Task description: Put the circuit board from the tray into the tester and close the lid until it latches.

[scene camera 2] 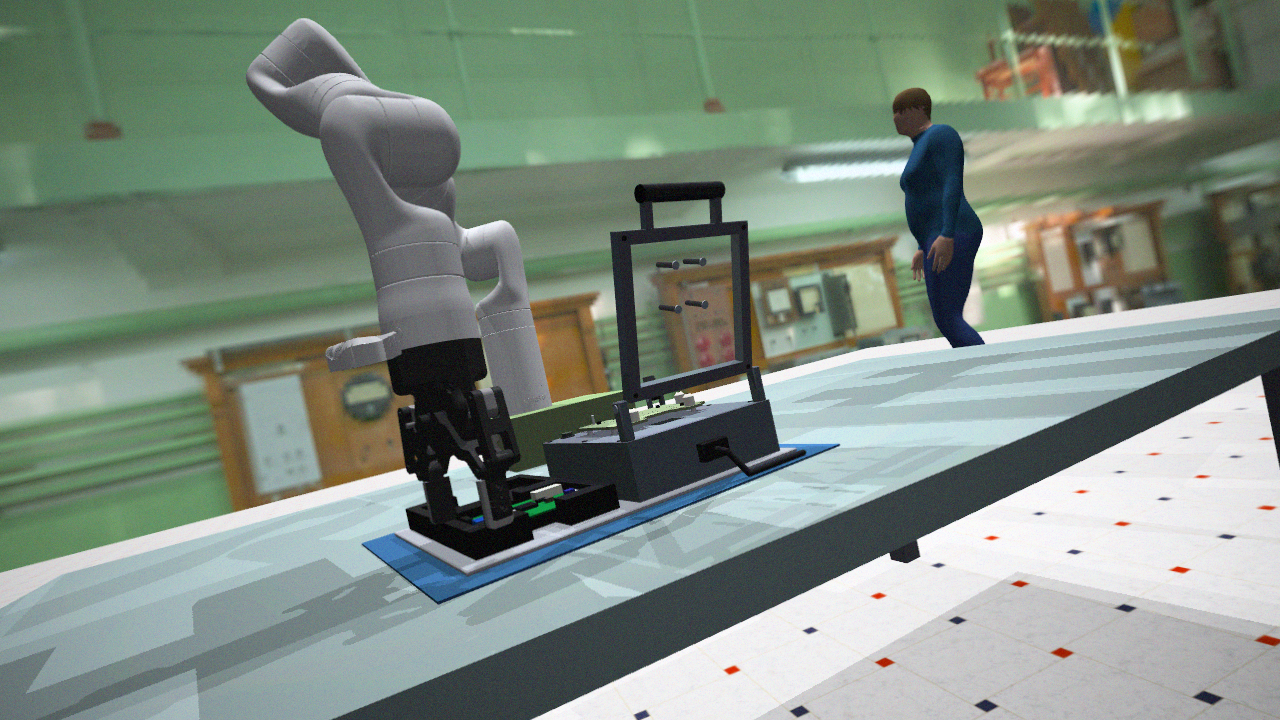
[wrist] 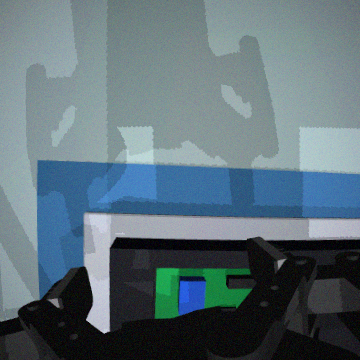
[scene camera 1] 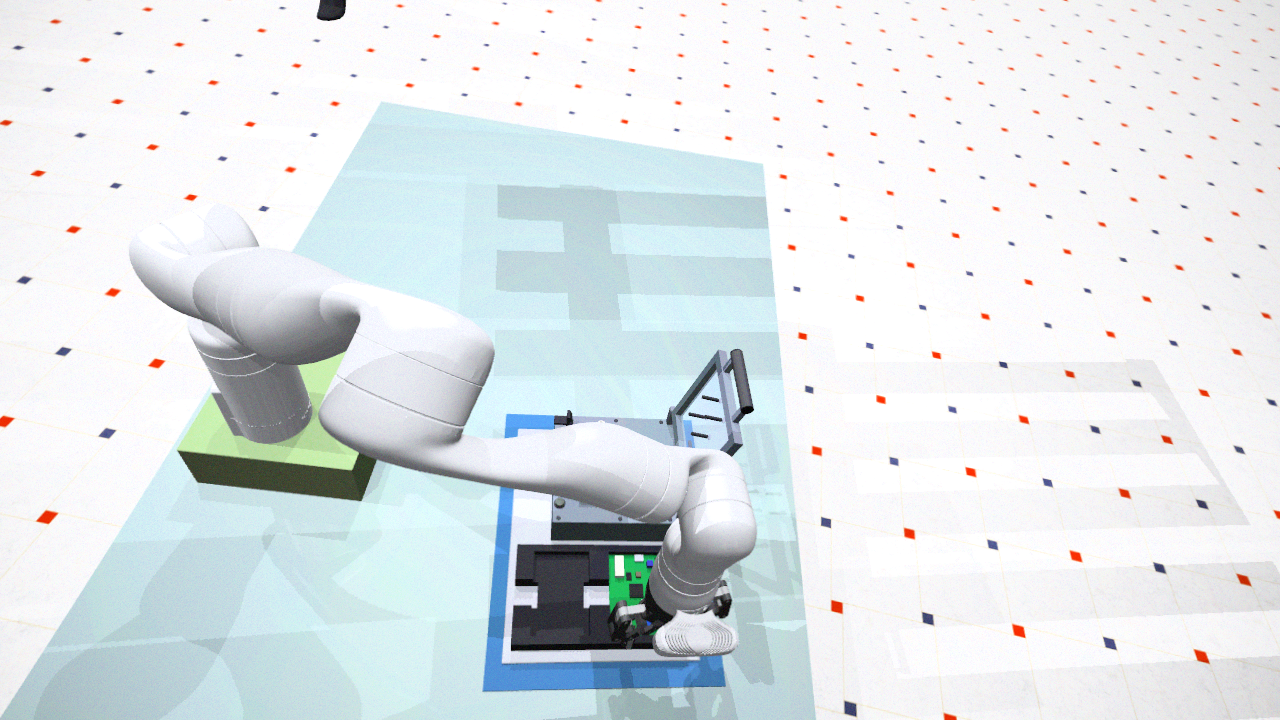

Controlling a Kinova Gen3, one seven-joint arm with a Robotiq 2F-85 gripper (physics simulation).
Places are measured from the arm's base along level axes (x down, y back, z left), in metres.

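Pixels of known places: gripper, between the fingertips: [scene camera 2: 470, 523] [wrist: 169, 269]; arm's base, origin of its link: [scene camera 2: 526, 411] [scene camera 1: 275, 415].
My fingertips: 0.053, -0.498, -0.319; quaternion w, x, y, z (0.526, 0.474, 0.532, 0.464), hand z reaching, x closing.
Ahead of a thing's pixels: the offset from my fingertips to its middle, as dx, dy, dz. "spot": to the spot under its first point. Level surfaces: height alone.
The green circuit board @[+0.005, +0.025, +0.057] [scene camera 1: 626, 580] [scene camera 2: 539, 508] [wrist: 167, 287] lies in the right-hand pocket of the black tray [scene camera 1: 561, 577] [scene camera 2: 487, 539] [wrist: 131, 266] in scene camera 1. My gripper [scene camera 2: 469, 512] [wrist: 169, 269] is wide open, pointing down, with its fingertips low at the tray. In the wrist view the board's blue part shows between the fingers, which hold nothing. The arm and fingers hide much of the board. The grey tester [scene camera 1: 608, 530] [scene camera 2: 662, 456] stands beside the tray. Its lid @[-0.158, -0.068, +0.220] [scene camera 1: 727, 394] [scene camera 2: 622, 313] stands upright, open, with a black handle @[-0.240, -0.096, +0.218] [scene camera 1: 742, 381] [scene camera 2: 678, 191] on top.
A white sheet @[spot: +0.022, +0.020, -0.018] [wrist: 200, 225] on a blue mat @[dx +0.026] [scene camera 1: 496, 626] [scene camera 2: 429, 582] [wrist: 200, 192] lies under tray and tester. A bent black lever @[spot: +0.021, -0.094, +0.243] [scene camera 2: 760, 467] sticks out of the tester's side. The arm's green base block [scene camera 1: 277, 470] stands at the left in scene camera 1. My forearm passes over the tester.
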